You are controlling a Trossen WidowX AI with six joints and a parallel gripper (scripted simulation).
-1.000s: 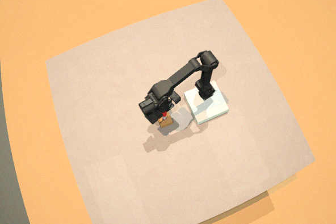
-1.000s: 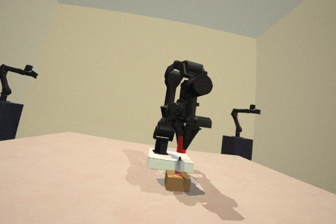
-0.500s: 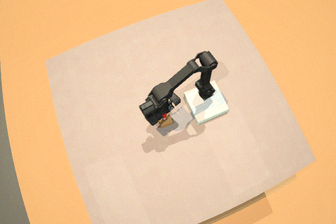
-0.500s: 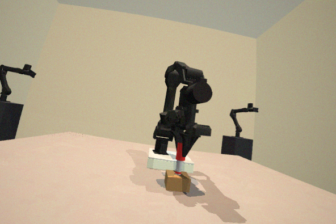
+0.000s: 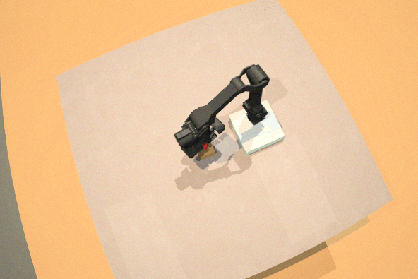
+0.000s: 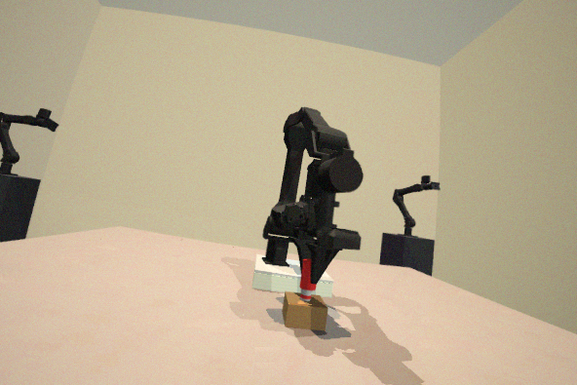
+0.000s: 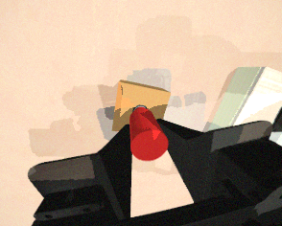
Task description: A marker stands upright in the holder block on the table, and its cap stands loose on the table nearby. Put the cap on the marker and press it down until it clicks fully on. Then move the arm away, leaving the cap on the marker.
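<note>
Right now the orange holder block is 5 cm below my gripper tip. Also, from my gripper tip: red cap: 1 cm above.
</note>
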